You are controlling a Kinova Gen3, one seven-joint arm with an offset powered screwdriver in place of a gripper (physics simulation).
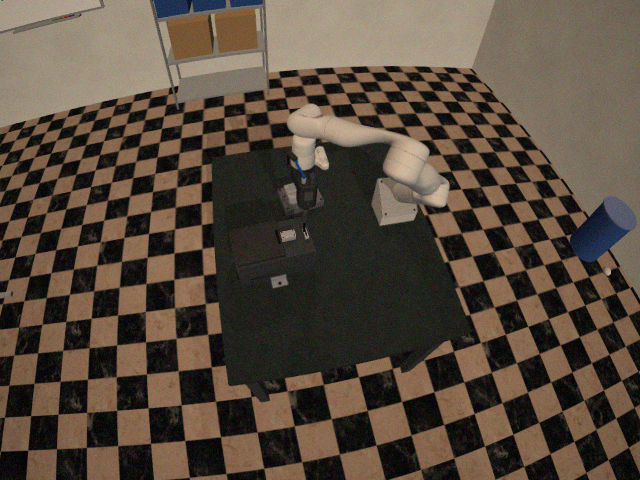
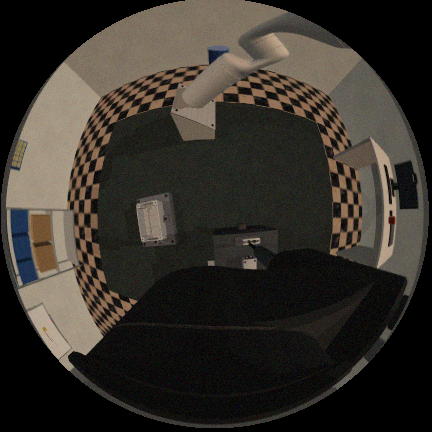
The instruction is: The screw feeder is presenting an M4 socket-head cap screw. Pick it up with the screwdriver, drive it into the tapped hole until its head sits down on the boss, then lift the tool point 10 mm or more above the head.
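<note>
The screw feeder (image 1: 258, 248) (image 2: 225, 245) is a dark box on the table. Its small pale pick-up plate (image 1: 306, 233) (image 2: 255, 241) has dark spots and lies near one edge of the top. My screwdriver (image 1: 305, 223) (image 2: 250, 244) points down with its thin tip at this plate; whether the tip touches a screw there is too small to tell. The screw itself cannot be made out. A pale open housing (image 1: 290, 193) (image 2: 151, 220) sits on a grey base plate (image 1: 283, 203) (image 2: 171, 220), away from the tip. The tapped hole and its boss cannot be told apart.
A second pale block (image 1: 287, 235) (image 2: 249, 262) stands on the feeder top beside the pick-up plate. A small pale plate (image 1: 279, 281) (image 2: 211, 263) lies by the feeder. The white robot base block (image 1: 395, 211) (image 2: 195, 131) stands on the dark table (image 1: 361, 289) (image 2: 250, 165).
</note>
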